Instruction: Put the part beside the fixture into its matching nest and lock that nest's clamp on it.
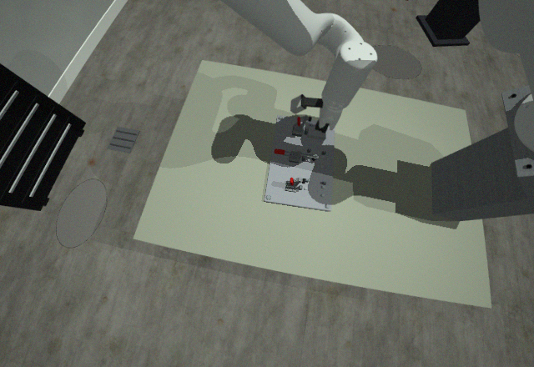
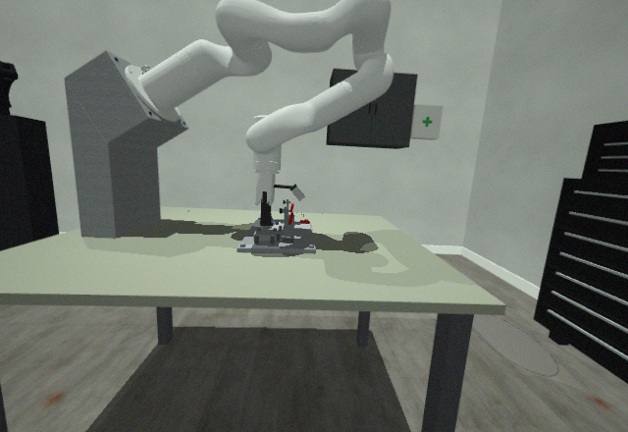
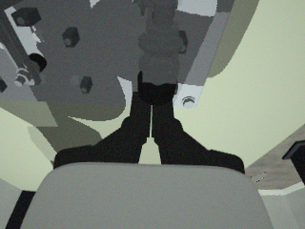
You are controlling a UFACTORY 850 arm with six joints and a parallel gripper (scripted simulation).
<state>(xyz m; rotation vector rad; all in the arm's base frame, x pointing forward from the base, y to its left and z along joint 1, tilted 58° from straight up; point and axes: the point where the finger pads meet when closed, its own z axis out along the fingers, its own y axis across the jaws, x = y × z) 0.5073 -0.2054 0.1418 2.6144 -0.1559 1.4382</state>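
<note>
Right now my hand is 5 cm above the grey block part. Round my hand: grey fixture plate: 9 cm to the left, 8 cm below, 7 cm ahead.
</note>
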